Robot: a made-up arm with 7 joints.
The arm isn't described. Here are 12 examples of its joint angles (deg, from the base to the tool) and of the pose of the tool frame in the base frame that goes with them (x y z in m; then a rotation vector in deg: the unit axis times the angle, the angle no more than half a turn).
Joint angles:
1: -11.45 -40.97 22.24 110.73 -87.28 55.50 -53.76
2: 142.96 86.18 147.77 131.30 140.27 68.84 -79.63
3: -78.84 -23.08 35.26 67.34 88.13 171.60 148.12
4: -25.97 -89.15 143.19 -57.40 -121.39 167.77 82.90
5: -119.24 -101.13 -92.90 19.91 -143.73 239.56 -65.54
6: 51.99 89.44 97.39 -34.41 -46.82 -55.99 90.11
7: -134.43 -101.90 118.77 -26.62 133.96 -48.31 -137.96
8: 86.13 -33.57 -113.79 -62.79 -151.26 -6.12 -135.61
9: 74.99 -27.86 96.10 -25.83 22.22 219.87 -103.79
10: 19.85 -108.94 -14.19 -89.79 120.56 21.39 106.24
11: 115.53 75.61 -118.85 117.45 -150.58 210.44 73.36
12: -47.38 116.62 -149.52 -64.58 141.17 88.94 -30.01
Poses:
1: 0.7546 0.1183 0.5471 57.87 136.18 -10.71
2: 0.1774 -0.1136 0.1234 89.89 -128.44 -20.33
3: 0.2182 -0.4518 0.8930 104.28 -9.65 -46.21
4: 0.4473 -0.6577 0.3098 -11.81 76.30 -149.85
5: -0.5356 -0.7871 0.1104 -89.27 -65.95 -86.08
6: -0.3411 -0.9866 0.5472 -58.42 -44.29 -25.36
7: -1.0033 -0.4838 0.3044 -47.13 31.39 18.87
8: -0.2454 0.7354 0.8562 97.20 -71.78 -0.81
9: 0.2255 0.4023 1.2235 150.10 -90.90 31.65
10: 0.7343 0.4086 0.6193 -78.58 -2.24 72.93
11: 0.6787 -0.3166 0.5231 -12.18 -50.31 -21.97
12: -0.6760 0.7046 0.2535 -57.50 22.07 57.61
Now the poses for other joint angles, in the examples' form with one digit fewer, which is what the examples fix.
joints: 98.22 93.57 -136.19 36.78 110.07 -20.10 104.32
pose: 0.637 -0.901 0.173 5.5 18.4 57.7
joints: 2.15 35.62 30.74 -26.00 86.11 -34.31 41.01
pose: -0.783 -0.043 1.228 -75.9 -113.3 -71.7
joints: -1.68 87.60 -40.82 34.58 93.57 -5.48 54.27
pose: -0.996 -0.257 0.843 -47.1 -39.6 -84.9
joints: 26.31 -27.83 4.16 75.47 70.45 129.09 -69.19
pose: 0.640 0.161 0.802 123.0 -5.9 123.8
